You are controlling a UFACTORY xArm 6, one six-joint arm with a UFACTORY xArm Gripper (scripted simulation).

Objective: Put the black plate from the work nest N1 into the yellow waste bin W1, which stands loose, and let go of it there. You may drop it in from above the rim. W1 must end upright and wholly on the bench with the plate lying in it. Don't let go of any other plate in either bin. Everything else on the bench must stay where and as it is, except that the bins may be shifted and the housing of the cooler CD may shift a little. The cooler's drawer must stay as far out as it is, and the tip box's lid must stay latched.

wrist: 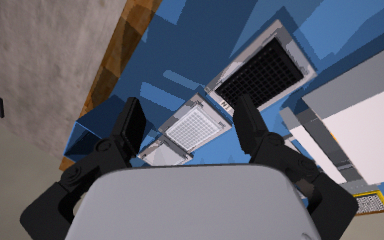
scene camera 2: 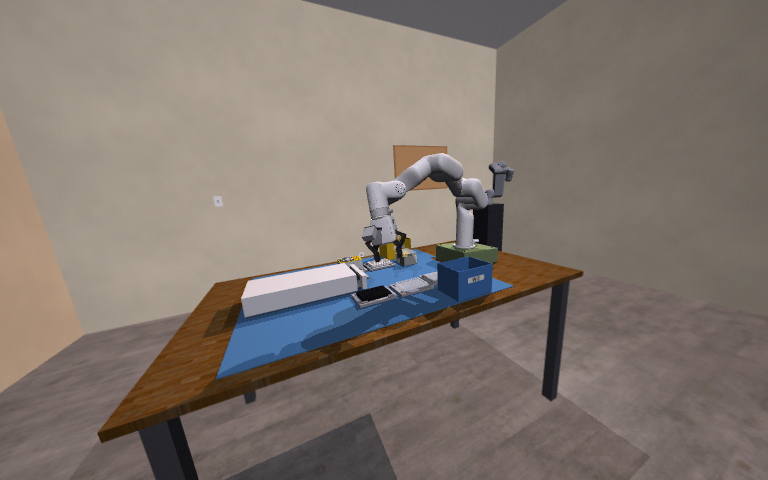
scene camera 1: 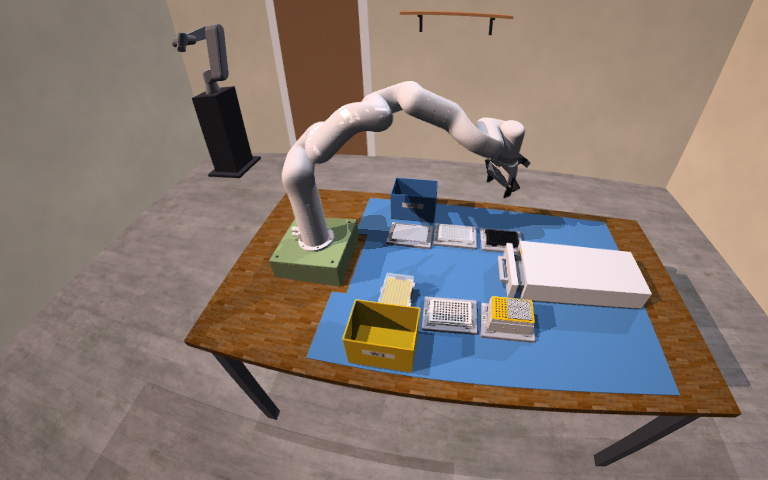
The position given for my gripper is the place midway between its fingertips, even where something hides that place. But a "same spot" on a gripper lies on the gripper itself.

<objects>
My gripper shows in the wrist view, in scene camera 2 and in scene camera 1 (498, 188). A blue bin shows in the wrist view, in scene camera 2 and in scene camera 1 (403, 207). One and the same spot on the blue bin: (wrist: 96, 124) is (scene camera 2: 453, 274). One and the same spot on my gripper: (wrist: 328, 203) is (scene camera 2: 368, 242).
</objects>
